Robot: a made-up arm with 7 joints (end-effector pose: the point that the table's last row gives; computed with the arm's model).
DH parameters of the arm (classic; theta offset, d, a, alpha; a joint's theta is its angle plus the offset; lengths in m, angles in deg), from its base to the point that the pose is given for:
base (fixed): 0 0 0 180
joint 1: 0 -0.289 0 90
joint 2: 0 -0.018 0 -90
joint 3: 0 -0.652 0 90
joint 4: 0 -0.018 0 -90
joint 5: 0 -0.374 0 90
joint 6: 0 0 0 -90
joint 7: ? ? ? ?
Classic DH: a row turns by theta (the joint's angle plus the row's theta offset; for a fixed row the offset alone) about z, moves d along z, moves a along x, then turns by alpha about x.
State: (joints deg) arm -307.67 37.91 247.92 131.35 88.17 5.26 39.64
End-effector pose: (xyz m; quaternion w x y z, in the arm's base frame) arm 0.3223 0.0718 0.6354 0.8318 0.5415 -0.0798 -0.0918
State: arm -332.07 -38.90 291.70 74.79 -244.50 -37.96 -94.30
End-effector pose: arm -0.1439 0.5042 0.9554 0.7020 0.6436 0.0350 -0.3030
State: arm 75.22 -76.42 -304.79 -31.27 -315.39 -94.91 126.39
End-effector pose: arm -0.0556 0.9578 0.4050 0.1469 0.6690 -0.3524 -0.6378
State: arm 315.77 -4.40 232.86 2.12 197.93 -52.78 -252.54
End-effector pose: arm -0.1076 -0.0252 1.3504 0.3339 -0.3265 0.8187 -0.3342
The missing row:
joint 7: 0 -0.069 0 0
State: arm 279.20 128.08 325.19 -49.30 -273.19 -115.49 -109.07
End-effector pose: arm 0.2641 0.8049 -0.0600 0.5419 0.0275 0.8397 -0.0203
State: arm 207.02 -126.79 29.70 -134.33 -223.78 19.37 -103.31
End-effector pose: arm 0.0421 -0.1365 -0.1345 0.6826 0.2105 0.6945 -0.0859
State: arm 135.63 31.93 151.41 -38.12 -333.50 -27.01 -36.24
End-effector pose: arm -0.4360 -0.6010 0.9843 0.2006 -0.5035 -0.4581 -0.7046
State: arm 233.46 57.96 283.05 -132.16 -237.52 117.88 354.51
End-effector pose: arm 0.0022 0.4321 0.4873 0.0925 0.3441 0.0008 0.9344
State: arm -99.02 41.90 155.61 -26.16 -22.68 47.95 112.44
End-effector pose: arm -0.1641 0.7825 0.9832 0.2136 0.1703 -0.9300 0.2460
